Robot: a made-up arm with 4 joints. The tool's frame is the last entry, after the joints.
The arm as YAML. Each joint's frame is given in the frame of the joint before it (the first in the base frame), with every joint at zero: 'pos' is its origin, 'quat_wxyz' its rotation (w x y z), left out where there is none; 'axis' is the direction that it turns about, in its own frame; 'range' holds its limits. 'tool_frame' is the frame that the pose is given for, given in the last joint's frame.
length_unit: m
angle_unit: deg
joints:
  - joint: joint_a
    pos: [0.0, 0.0, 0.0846]
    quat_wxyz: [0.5, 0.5, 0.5, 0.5]
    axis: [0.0, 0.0, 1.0]
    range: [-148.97, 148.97]
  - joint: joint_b
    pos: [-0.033, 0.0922, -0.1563]
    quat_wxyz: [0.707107, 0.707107, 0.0, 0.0]
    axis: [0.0, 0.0, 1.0]
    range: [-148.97, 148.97]
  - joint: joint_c
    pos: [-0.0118, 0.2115, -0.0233]
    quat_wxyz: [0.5, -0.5, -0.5, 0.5]
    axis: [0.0, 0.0, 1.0]
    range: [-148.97, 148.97]
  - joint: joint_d
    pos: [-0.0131, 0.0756, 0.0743]
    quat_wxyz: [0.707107, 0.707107, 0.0, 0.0]
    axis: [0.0, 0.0, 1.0]
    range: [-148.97, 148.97]
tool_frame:
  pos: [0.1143, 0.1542, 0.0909]
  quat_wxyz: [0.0, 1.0, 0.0, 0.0]
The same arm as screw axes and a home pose.
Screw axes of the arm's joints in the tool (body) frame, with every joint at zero. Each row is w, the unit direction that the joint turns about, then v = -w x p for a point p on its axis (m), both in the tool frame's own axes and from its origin. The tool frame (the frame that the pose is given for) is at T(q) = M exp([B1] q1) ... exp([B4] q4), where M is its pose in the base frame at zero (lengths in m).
B1 = (1, 0, 0, 0.0000, -0.1002, -0.2733)
B2 = (0, 0, -1, -0.2403, -0.3127, 0.0000)
B3 = (0, -1, 0, 0.0153, 0.0000, 0.1012)
B4 = (0, 0, -1, -0.1542, -0.1143, 0.0000)
M: xyz 0.1564 -0.2733 0.1848 (m) rpy 0.00 0.00 0.00 (deg, as in URDF)
Joint limits (deg, base to tool): -148.97..148.97 -148.97..148.97 -148.97..148.97 -148.97..148.97

